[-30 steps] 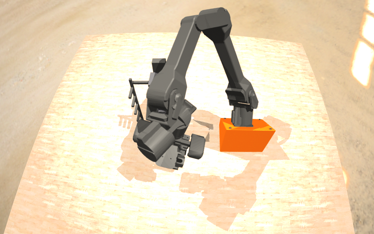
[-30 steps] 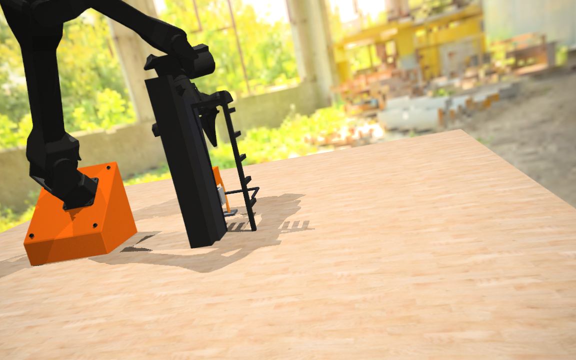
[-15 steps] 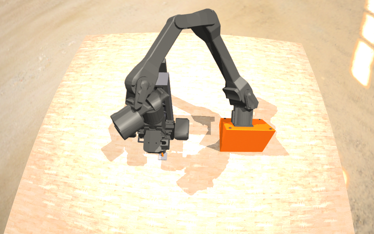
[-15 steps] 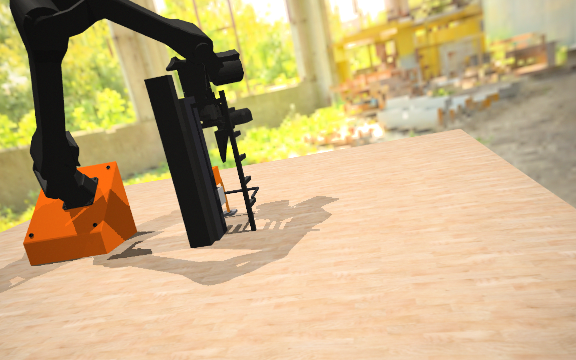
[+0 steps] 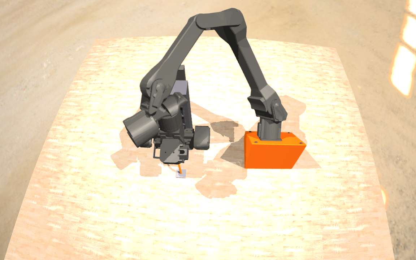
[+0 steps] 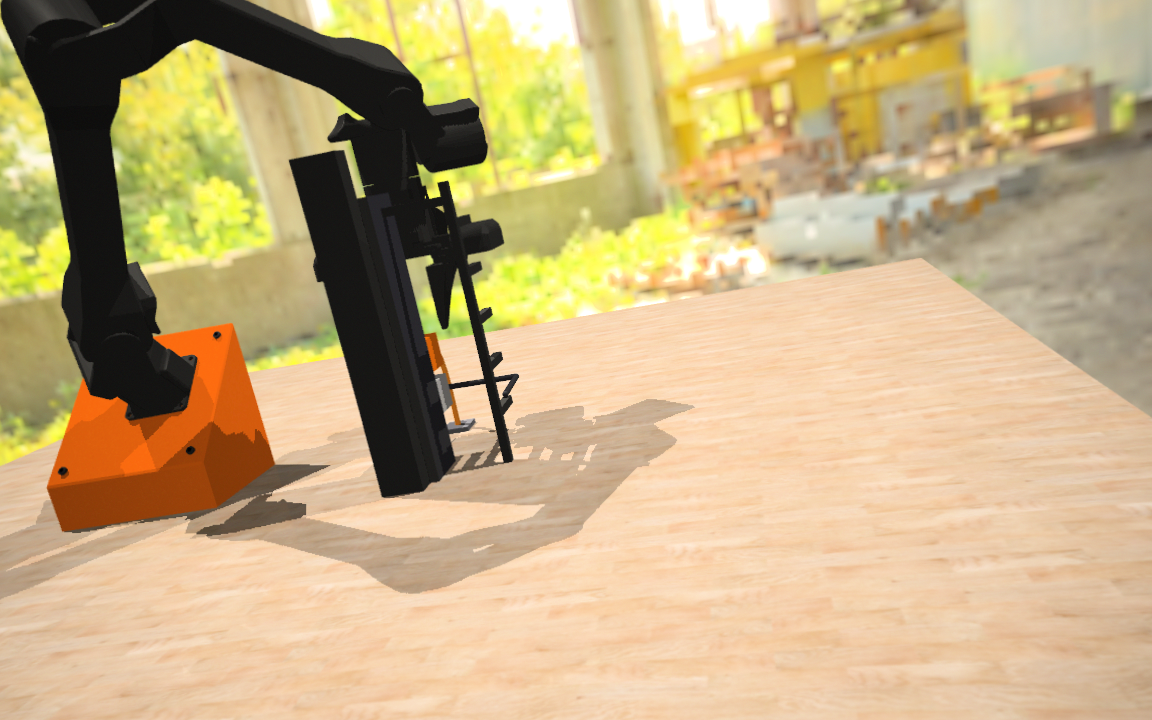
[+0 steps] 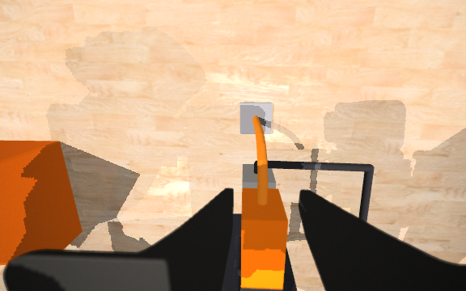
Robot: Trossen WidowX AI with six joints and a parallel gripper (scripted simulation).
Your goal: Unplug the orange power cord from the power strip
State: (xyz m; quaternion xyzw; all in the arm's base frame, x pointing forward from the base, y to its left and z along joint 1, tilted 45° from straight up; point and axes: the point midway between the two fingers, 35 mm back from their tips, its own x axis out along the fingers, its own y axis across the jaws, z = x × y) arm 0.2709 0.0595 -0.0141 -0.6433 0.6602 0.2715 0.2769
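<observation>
My gripper tip is now 6 cm to the left of the orange plug and 1 cm above it. The rest, counted from my gripper tip: grey square (11 cm below, 2 cm to the left).
</observation>
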